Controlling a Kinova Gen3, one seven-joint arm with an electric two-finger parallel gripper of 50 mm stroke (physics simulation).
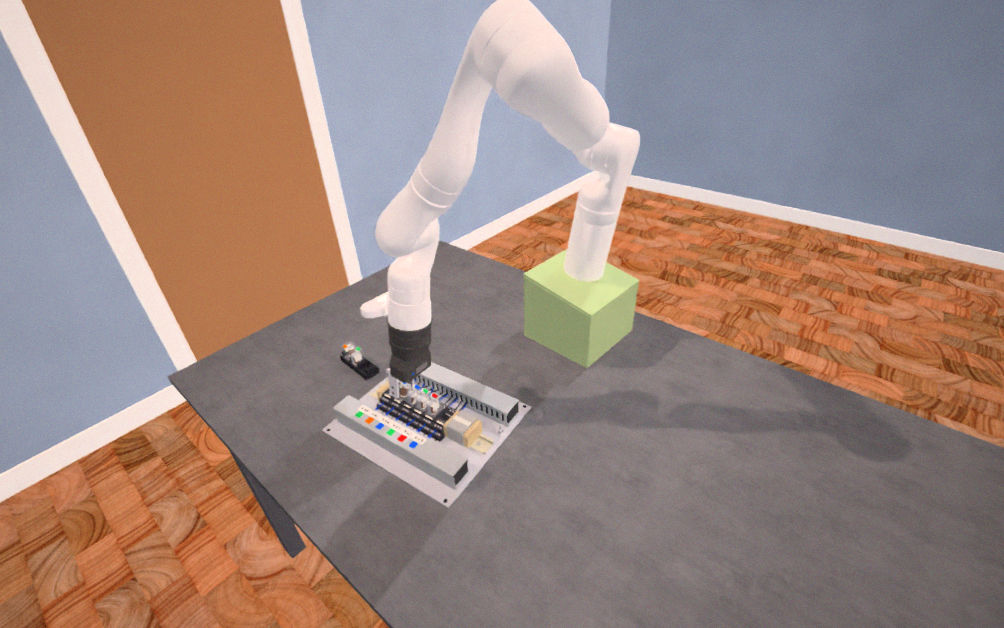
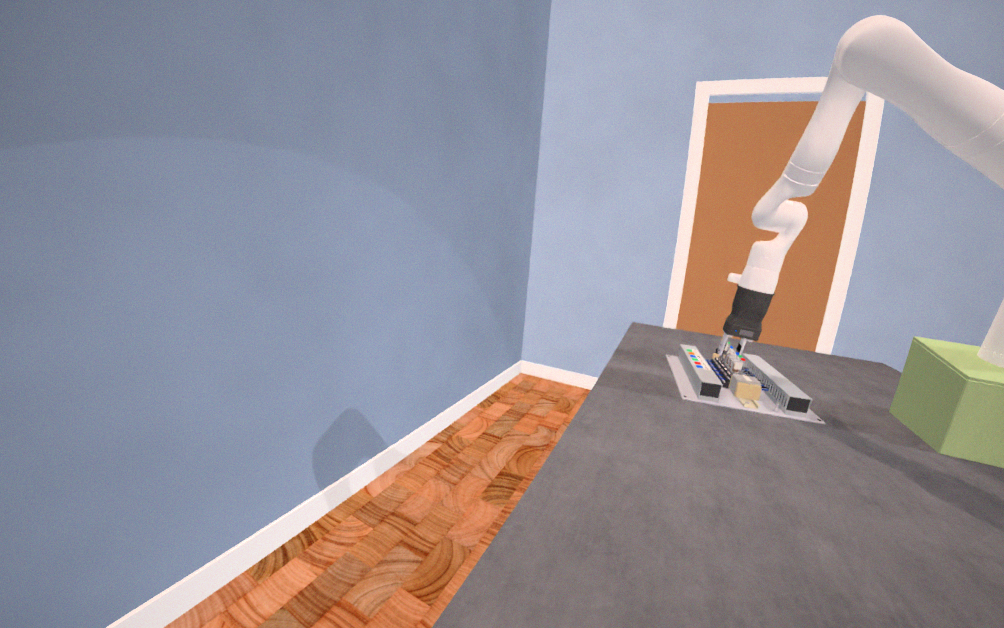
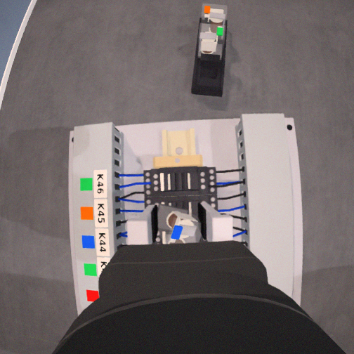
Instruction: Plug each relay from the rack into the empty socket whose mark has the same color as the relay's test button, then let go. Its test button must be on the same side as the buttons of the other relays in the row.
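Pixels of known places: gripper, fingertip midpoint: (image 1: 402,389) (image 2: 728,355); arm's base, link origin: (image 1: 583,269).
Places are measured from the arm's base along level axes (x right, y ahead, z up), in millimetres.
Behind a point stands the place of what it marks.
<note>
My gripper (image 1: 403,388) @[x 211, y 427, z -110 mm] (image 2: 732,348) @[x 211, y 427, z -110 mm] (image 3: 177,216) is shut on the relay with a blue test button (image 3: 176,232), above the socket row, near the K45 and K44 labels. This relay looks turned askew between the fingers; its seating is hidden. The K46 socket (image 3: 180,181) is empty, with bare slots. Beside the row are the green mark (image 3: 86,184), orange mark (image 3: 87,213) and blue mark (image 3: 88,242). The black rack (image 1: 367,368) @[x 347, y 387, z -138 mm] (image 3: 207,77) holds a relay with an orange button (image 3: 207,9) and one with a green button (image 3: 220,31). Seated relays (image 1: 434,405) @[x 121, y 440, z -101 mm] show farther along the row.
The sockets stand on a light panel (image 1: 447,492) @[x 20, y 554, z -158 mm] (image 3: 210,132) between the labelled duct (image 1: 436,460) @[x 53, y 532, z -118 mm] (image 3: 94,145) and another grey duct (image 1: 481,392) @[x 70, y 353, z -119 mm] (image 3: 267,175). Blue and black wires run to both ducts. A yellowish end block (image 1: 460,429) @[x 52, y 457, z -115 mm] (image 2: 744,386) @[x 35, y 450, z -125 mm] stands at the row's end. The green base (image 1: 581,318) @[x -51, y 137, z -37 mm] carries the arm.
</note>
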